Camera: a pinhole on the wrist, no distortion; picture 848 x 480 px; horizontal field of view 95.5 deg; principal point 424.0 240.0 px. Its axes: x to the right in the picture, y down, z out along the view. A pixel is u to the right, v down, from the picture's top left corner.
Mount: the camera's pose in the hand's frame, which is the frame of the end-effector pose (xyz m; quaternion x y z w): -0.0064 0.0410 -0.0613 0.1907 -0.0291 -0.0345 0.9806
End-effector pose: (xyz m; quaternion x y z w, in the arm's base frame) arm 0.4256 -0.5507 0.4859 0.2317 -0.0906 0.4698 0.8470
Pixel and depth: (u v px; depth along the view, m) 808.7 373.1 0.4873
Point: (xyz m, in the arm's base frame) 0.7212 -0.4456 1.0630
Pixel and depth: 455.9 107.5 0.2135
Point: 0.5186 -0.6576 0.5458
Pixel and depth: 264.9 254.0 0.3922
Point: 0.4056 -0.8762 0.6523
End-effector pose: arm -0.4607 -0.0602 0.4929 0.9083 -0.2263 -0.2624 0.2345
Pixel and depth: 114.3 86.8 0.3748
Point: -0.7849 0.2231 0.3408
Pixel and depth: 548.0 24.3 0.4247
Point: -0.4395 0.0912 0.0846
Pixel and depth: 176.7 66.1 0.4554
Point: -0.7923 0.2719 0.2552
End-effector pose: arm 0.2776 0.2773 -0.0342 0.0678 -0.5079 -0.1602 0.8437
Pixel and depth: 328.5 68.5 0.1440
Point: 0.1989 0.2335 -0.0779
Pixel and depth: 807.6 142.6 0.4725
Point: 0.0944 -0.1142 0.4074
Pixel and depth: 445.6 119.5 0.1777
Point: 0.1841 0.2128 -0.0265
